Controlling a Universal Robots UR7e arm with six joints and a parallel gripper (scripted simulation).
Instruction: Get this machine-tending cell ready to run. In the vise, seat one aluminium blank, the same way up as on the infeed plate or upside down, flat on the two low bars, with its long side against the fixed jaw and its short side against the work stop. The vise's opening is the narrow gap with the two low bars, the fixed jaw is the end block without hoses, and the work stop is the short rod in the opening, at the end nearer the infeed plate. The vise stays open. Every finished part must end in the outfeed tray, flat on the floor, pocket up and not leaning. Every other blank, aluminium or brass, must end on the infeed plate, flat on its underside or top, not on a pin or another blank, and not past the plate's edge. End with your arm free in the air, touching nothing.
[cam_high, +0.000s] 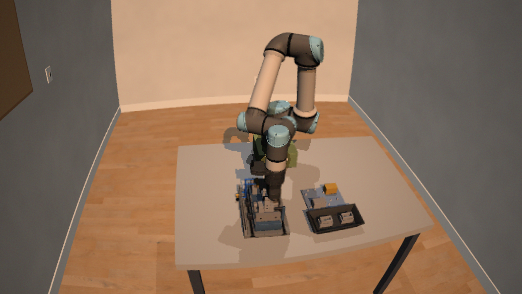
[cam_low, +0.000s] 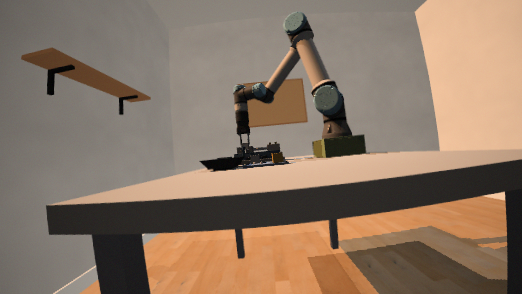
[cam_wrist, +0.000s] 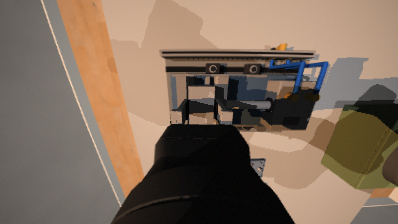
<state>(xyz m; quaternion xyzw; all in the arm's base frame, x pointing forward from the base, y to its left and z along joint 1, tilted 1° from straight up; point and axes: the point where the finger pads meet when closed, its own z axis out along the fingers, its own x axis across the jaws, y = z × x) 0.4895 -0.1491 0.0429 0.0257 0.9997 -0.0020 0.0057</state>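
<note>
The vise lies 70 mm behind my hand, 10 mm to the left of it and 90 mm below it. From my hand the other things lie so: brass blank (150 mm behind, 350 mm to the left, 100 mm below).
</note>
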